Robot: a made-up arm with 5 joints. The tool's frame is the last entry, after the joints.
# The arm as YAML. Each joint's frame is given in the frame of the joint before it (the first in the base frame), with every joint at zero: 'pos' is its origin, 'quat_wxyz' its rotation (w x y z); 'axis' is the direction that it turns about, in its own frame. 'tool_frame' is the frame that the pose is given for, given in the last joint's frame.
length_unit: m
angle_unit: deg
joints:
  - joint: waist
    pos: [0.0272, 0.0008, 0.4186]
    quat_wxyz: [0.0, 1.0, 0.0, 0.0]
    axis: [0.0, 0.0, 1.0]
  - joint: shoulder
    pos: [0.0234, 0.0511, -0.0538]
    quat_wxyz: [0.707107, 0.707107, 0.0, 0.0]
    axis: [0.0, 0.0, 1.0]
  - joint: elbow
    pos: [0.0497, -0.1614, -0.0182]
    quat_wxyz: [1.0, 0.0, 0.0, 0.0]
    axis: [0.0, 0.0, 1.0]
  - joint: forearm
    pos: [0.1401, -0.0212, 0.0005]
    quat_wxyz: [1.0, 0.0, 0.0, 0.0]
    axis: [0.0, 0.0, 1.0]
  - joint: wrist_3
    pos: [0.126, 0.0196, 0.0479]
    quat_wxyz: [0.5, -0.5, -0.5, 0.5]
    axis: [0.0, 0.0, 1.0]
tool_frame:
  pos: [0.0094, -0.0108, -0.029]
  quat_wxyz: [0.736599, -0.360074, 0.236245, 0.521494]
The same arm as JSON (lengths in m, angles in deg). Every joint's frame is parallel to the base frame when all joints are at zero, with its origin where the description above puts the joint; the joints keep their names.
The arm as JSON. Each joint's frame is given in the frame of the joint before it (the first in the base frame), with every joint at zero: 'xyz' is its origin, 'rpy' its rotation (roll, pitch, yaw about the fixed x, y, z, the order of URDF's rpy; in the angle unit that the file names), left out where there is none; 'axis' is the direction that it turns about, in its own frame. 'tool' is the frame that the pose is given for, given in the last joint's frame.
{"units": {"length": "m", "angle": "deg"}, "joints": [{"name": "waist", "type": "revolute", "origin": {"xyz": [0.0272, 0.0008, 0.4186]}, "axis": [0.0, 0.0, -1.0]}, {"name": "shoulder", "type": "revolute", "origin": {"xyz": [0.0234, -0.0511, 0.0538]}, "axis": [0.0, 1.0, 0.0]}, {"name": "elbow", "type": "revolute", "origin": {"xyz": [0.0497, -0.0182, 0.1614]}, "axis": [0.0, 1.0, 0.0]}, {"name": "forearm", "type": "revolute", "origin": {"xyz": [0.1401, 0.0005, 0.0212]}, "axis": [0.0, 1.0, 0.0]}, {"name": "wrist_3", "type": "revolute", "origin": {"xyz": [0.126, 0.0479, -0.0196]}, "axis": [-1.0, 0.0, 0.0]}], "tool": {"origin": {"xyz": [0.029, 0.0108, -0.0094], "rpy": [88.32, 20.15, -39.58]}}}
